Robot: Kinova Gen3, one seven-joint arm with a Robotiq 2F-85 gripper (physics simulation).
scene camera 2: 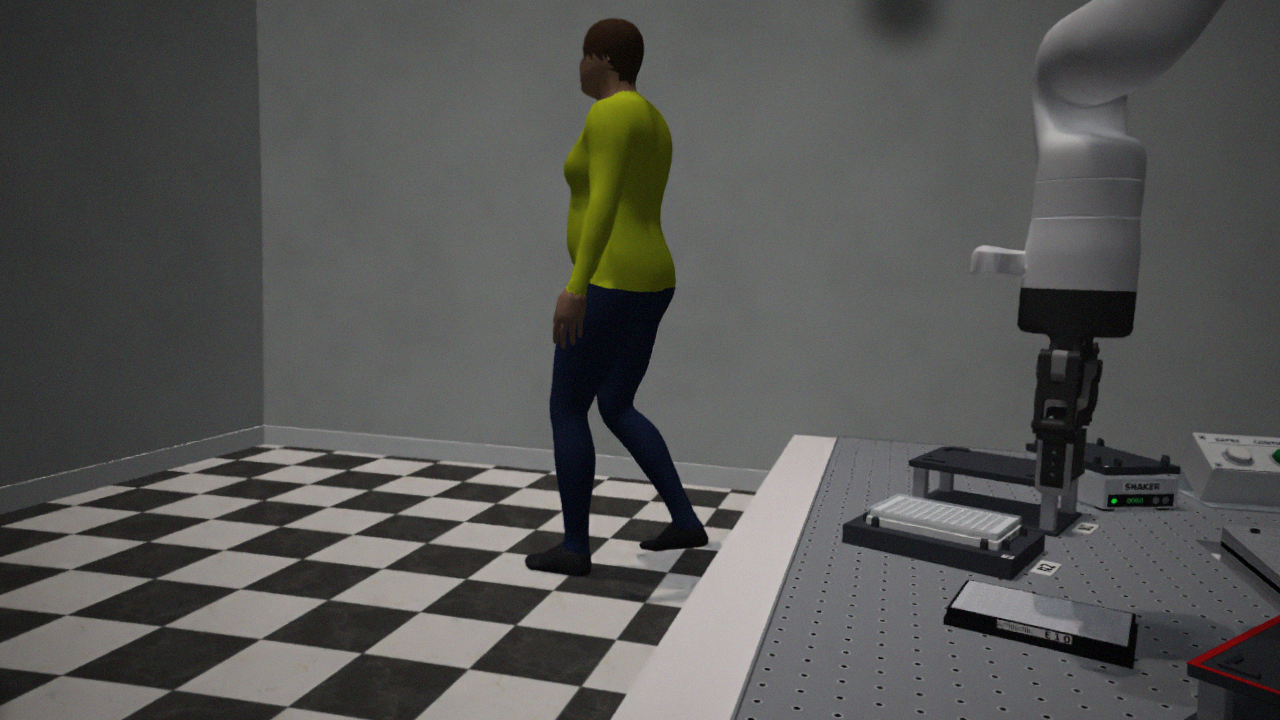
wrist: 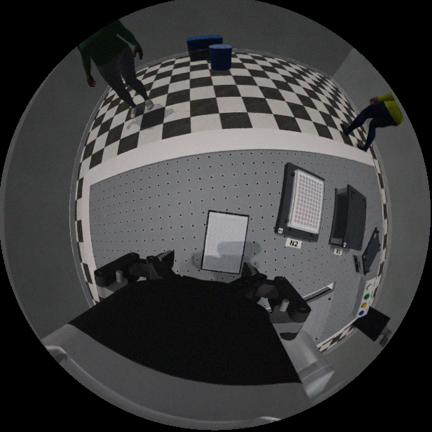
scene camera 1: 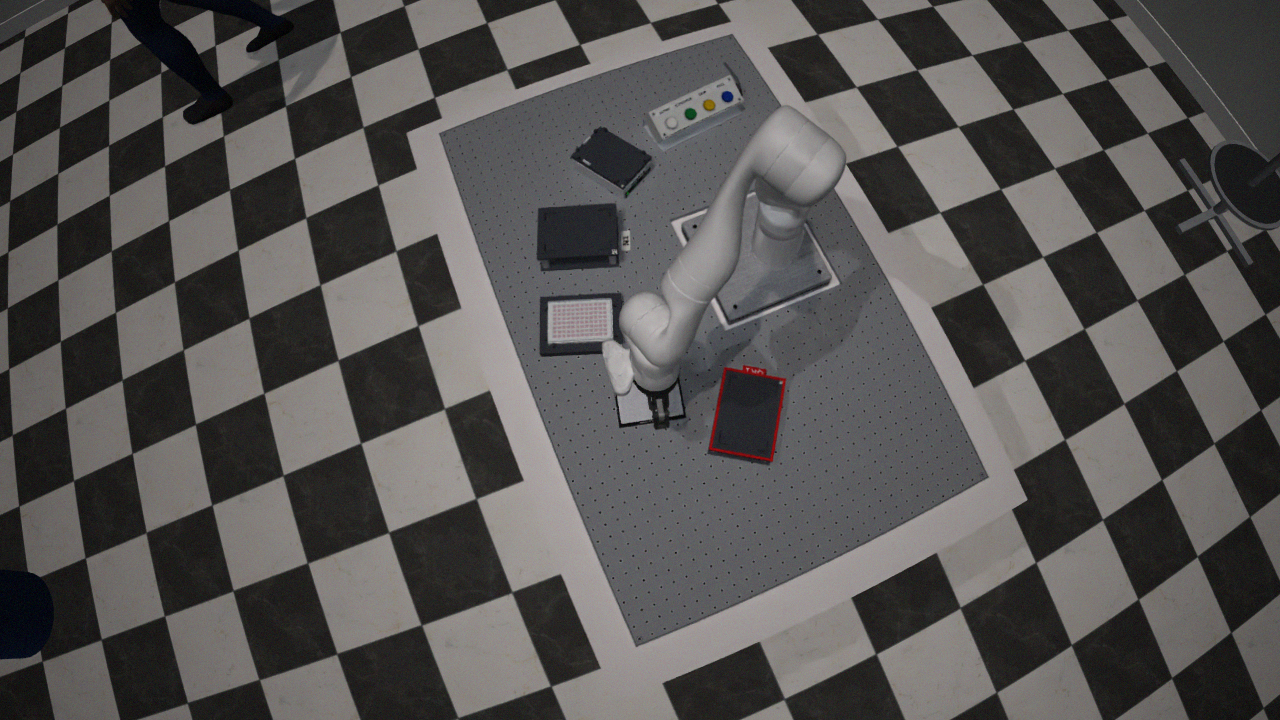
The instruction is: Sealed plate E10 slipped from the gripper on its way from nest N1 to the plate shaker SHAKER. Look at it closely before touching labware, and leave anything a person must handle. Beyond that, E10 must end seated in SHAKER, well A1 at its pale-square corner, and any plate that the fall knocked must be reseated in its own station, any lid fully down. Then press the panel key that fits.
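Places are measured from the arm's base along level axes (x ahead, y right, z down), in millimetres.
Pixels of known places: gripper, fingertip midpoint: (scene camera 2: 1059,482); arm's base, link origin: (scene camera 1: 772,250).
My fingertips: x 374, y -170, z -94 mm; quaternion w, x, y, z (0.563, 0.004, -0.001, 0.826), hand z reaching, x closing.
For each thing: its top centre in the pictures, then the offset to it from my fingertips. "spot": a spot on its surface instead.
- Plate E10, top centre: (scene camera 2: 1040,610) (scene camera 1: 649,399) dx +0, dy +25, dz +109 mm
- Nest N2, top centre: (scene camera 2: 943,518) (scene camera 1: 579,320) dx +41, dy +228, dz +93 mm
- clear plate, top centre: (scene camera 2: 943,511) (scene camera 1: 579,319) dx +41, dy +228, dz +86 mm
- Nest N1, top centre: (scene camera 2: 996,459) (scene camera 1: 576,229) dx -42, dy +395, dz +60 mm
- SHAKER, surface spot: (scene camera 2: 1141,492) spot: dx -218, dy +460, dz +99 mm
- panel, top centre: (scene camera 1: 694,97) dx -419, dy +557, dz +39 mm
Plate E10 (scene camera 1: 633,410) (scene camera 2: 1042,616) (wrist: 225,240), black-sided with a pale silvery top, lies flat on the perforated deck; its E10 label faces scene camera 2. My gripper (scene camera 1: 660,420) (scene camera 2: 1058,474) (wrist: 207,264) is open and empty, above E10. Nest N2 (scene camera 1: 581,350) (scene camera 2: 935,552) (wrist: 283,200) bears a clear plate (scene camera 1: 580,320) (scene camera 2: 944,519) (wrist: 306,200) with pink wells; full seating is unclear. Nest N1 (scene camera 1: 577,232) (scene camera 2: 971,462) (wrist: 355,215) shows no plate. SHAKER (scene camera 1: 613,159) (scene camera 2: 1141,492) (wrist: 371,252) is turned askew, bears no plate, and shows a green light. The pale-square corner is indistinct.
A panel (scene camera 1: 698,109) (scene camera 2: 1239,456) (wrist: 369,291) has white, green, yellow and blue keys. A red-edged dark stand (scene camera 1: 748,413) (scene camera 2: 1253,662) is beside E10. One person in yellow (scene camera 2: 622,197) (wrist: 390,111) and one in green (wrist: 107,50) are off the deck.
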